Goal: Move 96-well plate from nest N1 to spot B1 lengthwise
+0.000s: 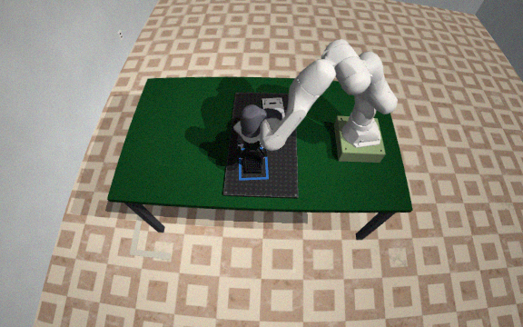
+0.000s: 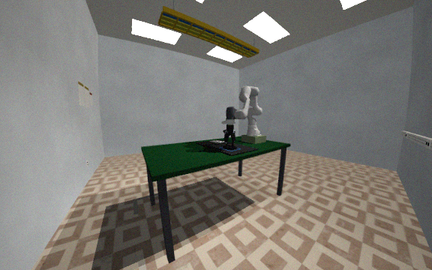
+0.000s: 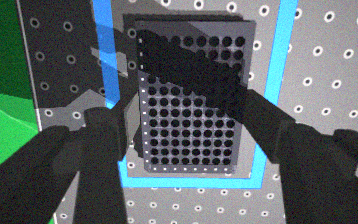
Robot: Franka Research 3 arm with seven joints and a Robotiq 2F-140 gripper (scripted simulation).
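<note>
The dark 96-well plate is 2 cm below my hand. Round my hand: plate nest (10 cm behind, 37 cm to the right, 3 cm below).
</note>
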